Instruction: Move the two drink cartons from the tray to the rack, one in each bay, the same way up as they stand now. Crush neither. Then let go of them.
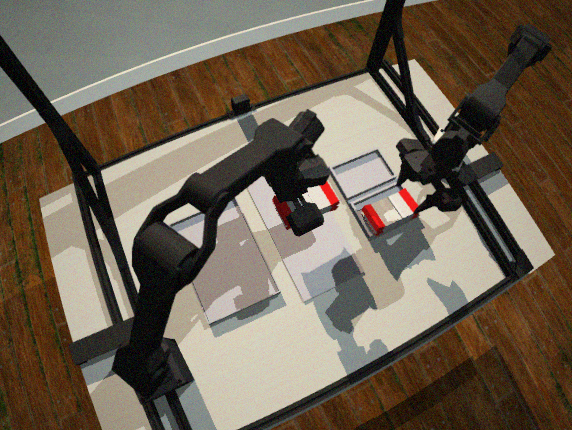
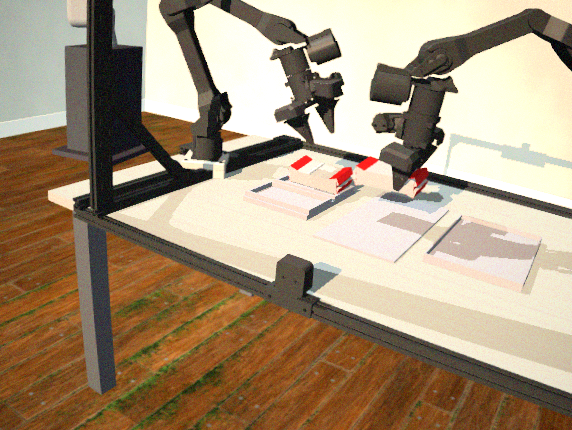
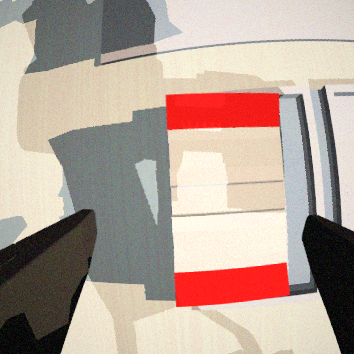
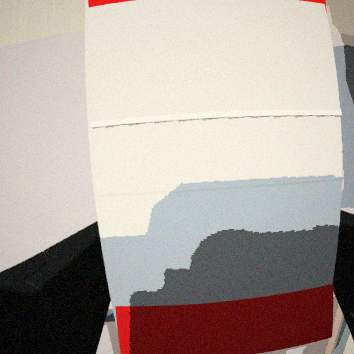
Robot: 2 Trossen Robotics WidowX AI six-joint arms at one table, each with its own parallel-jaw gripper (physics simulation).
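Frame: origin at the left arm's base, x right, y ahead, z up, level; millimetres.
Seen in the pictures: left gripper, fingertip midpoint: (image 1: 406, 199) (image 2: 322, 138) (image 3: 203, 225); right gripper, fingertip midpoint: (image 1: 295, 209) (image 2: 403, 183) (image 4: 218, 222); left arm's base, link origin: (image 2: 206, 156); right arm's base, link origin: (image 1: 151, 370).
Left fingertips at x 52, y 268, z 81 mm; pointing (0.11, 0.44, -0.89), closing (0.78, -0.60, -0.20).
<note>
Pixels of each thing's top centre, then the offset from my left fingertips to it. "spot": a spot on its surface instead. Level surfaces: height alone.
- white drink carton with red ends, top centre: (image 3: 225, 198) (image 2: 321, 163) (image 1: 394, 207) dx +10, dy +3, dz -54 mm
- grey rack, top centre: (image 3: 331, 191) (image 2: 302, 188) (image 1: 374, 188) dx +72, dy -38, dz -97 mm
- second carton, top centre: (image 4: 239, 158) (image 2: 392, 166) (image 1: 306, 198) dx +184, dy +127, dz +3 mm
- pale mat, surface height: dz -113 mm
- shallow grey tray, top centre: (image 2: 488, 244) (image 1: 221, 256) dx +285, dy +312, dz -101 mm
- small black block, surface spot: (image 2: 293, 273) (image 1: 237, 99) spot: dx +509, dy -57, dz -76 mm
One white drink carton with red ends (image 1: 387, 212) (image 2: 319, 174) (image 3: 228, 200) lies flat in the near bay of the grey rack (image 1: 365, 172) (image 2: 284, 198) (image 3: 302, 175). The rack's far bay is empty. My left gripper (image 1: 409, 196) (image 2: 319, 132) (image 3: 203, 225) is open and hangs a little above this carton, with a finger on each side and clear of it. My right gripper (image 1: 303, 206) (image 2: 408, 181) (image 4: 218, 222) is shut on the second carton (image 1: 317, 197) (image 2: 380, 175) (image 4: 214, 147). It holds that carton flat in the air over the pale mat (image 1: 318, 260) (image 2: 370, 230), between the tray and the rack.
The shallow grey tray (image 1: 250, 277) (image 2: 476, 243) lies empty on the far side of the mat from the rack. Black frame posts stand at the table corners. A small black block (image 1: 241, 103) (image 2: 293, 273) sits on the table's edge rail.
</note>
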